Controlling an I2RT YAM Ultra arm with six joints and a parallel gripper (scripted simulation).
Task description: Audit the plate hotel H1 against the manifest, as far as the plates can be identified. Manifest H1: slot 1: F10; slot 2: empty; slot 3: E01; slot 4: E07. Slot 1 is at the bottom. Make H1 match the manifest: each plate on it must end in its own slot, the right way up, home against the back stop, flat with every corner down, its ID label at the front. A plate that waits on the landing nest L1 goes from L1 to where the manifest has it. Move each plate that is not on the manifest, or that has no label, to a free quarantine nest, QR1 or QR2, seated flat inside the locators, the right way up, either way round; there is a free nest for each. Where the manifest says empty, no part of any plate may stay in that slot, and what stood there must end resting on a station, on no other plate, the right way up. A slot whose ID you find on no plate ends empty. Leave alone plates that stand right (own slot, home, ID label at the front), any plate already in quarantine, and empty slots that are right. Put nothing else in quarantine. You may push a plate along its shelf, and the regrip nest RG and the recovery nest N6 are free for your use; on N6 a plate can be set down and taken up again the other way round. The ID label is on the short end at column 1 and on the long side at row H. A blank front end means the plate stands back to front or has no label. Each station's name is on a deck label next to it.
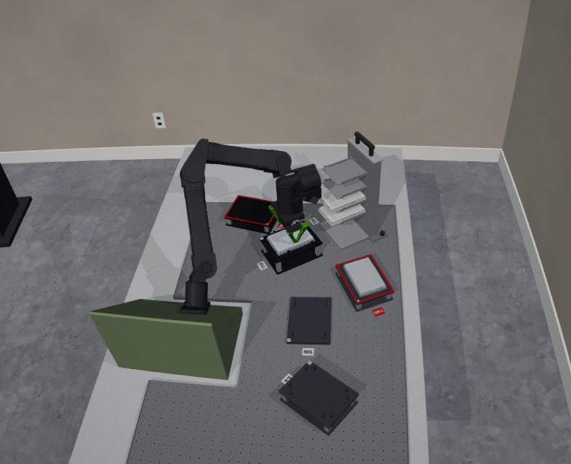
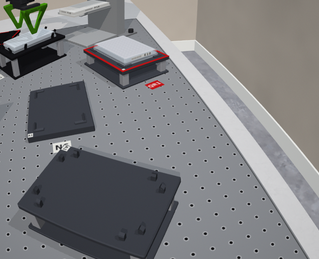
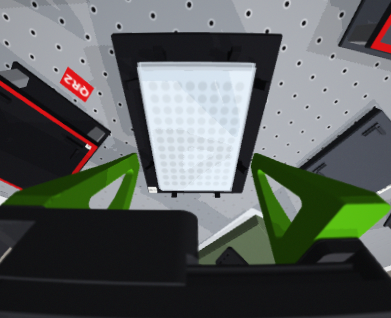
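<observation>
Right now the black regrip nest RG is 50 mm below my hand. From my hand the other things lie so: clear well plate: 220 mm ahead, 160 mm to the right, 50 mm below; H1 deck label: 150 mm to the left, 100 mm below, 80 mm ahead; red-rimmed nest QR2: 180 mm to the left, 120 mm behind, 70 mm below.
</observation>
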